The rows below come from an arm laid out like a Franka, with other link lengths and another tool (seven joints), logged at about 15 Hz.
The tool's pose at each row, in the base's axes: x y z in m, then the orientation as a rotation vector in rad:
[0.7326 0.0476 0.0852 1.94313 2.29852 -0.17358]
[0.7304 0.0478 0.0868 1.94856 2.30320 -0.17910]
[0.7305 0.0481 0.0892 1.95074 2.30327 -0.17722]
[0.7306 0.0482 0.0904 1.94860 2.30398 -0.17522]
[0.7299 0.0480 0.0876 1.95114 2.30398 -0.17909]
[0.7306 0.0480 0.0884 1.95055 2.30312 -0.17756]
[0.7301 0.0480 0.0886 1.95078 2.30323 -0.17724]
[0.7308 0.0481 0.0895 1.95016 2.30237 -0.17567]
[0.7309 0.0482 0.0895 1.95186 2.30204 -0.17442]
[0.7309 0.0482 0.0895 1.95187 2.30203 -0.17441]
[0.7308 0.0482 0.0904 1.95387 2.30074 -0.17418]
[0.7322 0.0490 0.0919 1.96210 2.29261 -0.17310]
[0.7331 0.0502 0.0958 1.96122 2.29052 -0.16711]
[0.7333 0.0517 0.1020 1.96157 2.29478 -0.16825]
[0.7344 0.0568 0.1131 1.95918 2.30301 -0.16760]
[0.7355 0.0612 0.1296 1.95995 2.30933 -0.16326]
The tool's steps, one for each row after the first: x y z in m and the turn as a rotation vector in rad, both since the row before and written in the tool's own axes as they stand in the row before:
[0.0003 -0.0021 -0.0017 0.00739 0.00346 0.00010]
[-0.0001 0.0001 -0.0024 -0.00003 0.00187 0.00106]
[-0.0001 0.0001 -0.0012 -0.00171 0.00010 -0.00125]
[0.0004 -0.0007 0.0028 0.00320 -0.00018 0.00102]
[-0.0002 0.0007 -0.0008 -0.00146 -0.00023 0.00019]
[0.0000 -0.0005 -0.0002 -0.00002 0.00031 0.00007]
[-0.0002 0.0007 -0.0009 -0.00149 -0.00023 0.00018]
[0.0001 0.0001 0.0000 -0.00007 0.00115 0.00100]
[0.0000 0.0000 0.0000 -0.00001 0.00000 0.00001]
[-0.0001 -0.0001 -0.0009 0.00020 0.00034 0.00155]
[0.0003 0.0015 -0.0016 -0.00048 -0.00021 0.00769]
[0.0004 0.0010 -0.0040 -0.00451 0.00063 0.00083]
[0.0004 0.0004 -0.0064 0.00262 0.00226 -0.00188]
[0.0030 0.0018 -0.0118 0.00219 0.00392 -0.00493]
[0.0015 0.0016 -0.0170 0.00079 0.00582 -0.00241]

